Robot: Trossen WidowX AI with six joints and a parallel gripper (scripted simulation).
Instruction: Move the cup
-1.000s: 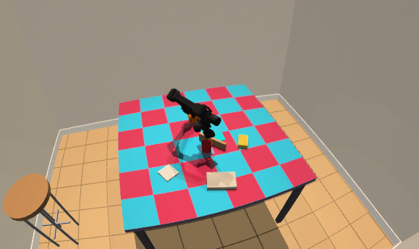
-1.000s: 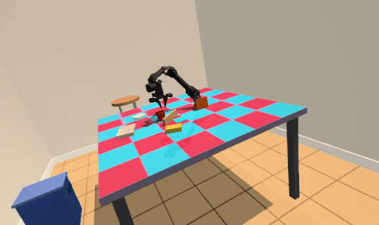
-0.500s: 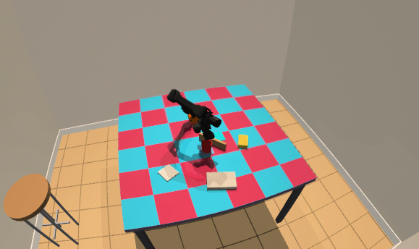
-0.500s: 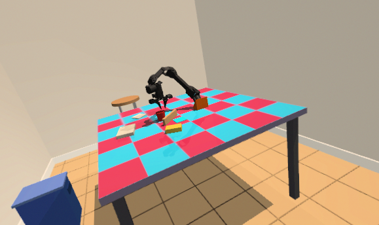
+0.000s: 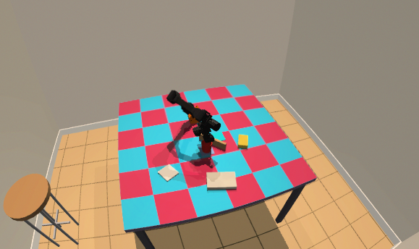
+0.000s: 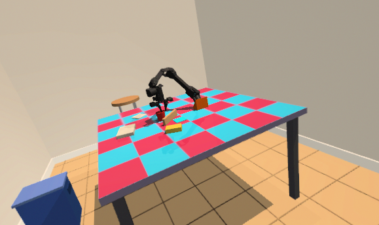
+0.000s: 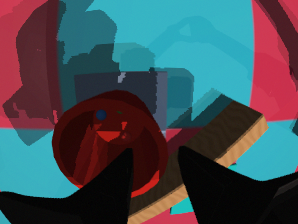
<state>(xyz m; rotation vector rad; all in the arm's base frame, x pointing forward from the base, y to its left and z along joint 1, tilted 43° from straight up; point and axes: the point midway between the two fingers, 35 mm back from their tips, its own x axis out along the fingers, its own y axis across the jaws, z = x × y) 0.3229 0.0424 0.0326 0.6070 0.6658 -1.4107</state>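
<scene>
My gripper tip is 30 mm short of the red cup and 30 mm above it. Round my gripper tip: tan wooden block 60 mm to the left, 50 mm below, 30 mm behind; grey-blue pad 70 mm below, 30 mm ahead; teal pad 110 mm to the left, 90 mm behind, 70 mm below.
</scene>
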